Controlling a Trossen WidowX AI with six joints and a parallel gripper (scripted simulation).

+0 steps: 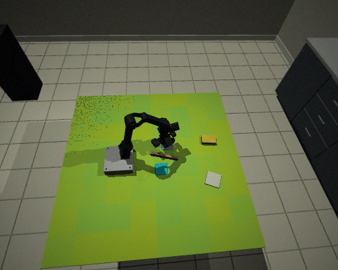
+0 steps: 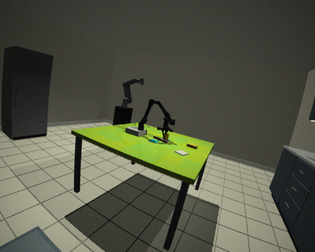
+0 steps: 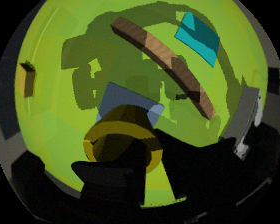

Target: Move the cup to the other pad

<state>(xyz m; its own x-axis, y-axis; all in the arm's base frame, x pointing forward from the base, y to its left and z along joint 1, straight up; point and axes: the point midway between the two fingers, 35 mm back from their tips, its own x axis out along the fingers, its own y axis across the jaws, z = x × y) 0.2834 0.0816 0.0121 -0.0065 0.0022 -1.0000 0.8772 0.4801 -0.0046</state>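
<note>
Right now my gripper tip is 30 mm short of the blue-grey pad, 10 mm to the right of it and 40 mm above it. From my gripper tip the other things lie so: brown stick (90 mm to the right, 30 mm below); then cyan pad (30 mm behind, 190 mm to the right, 40 mm below); then brown-yellow cup (20 mm ahead, 10 mm to the left).
</note>
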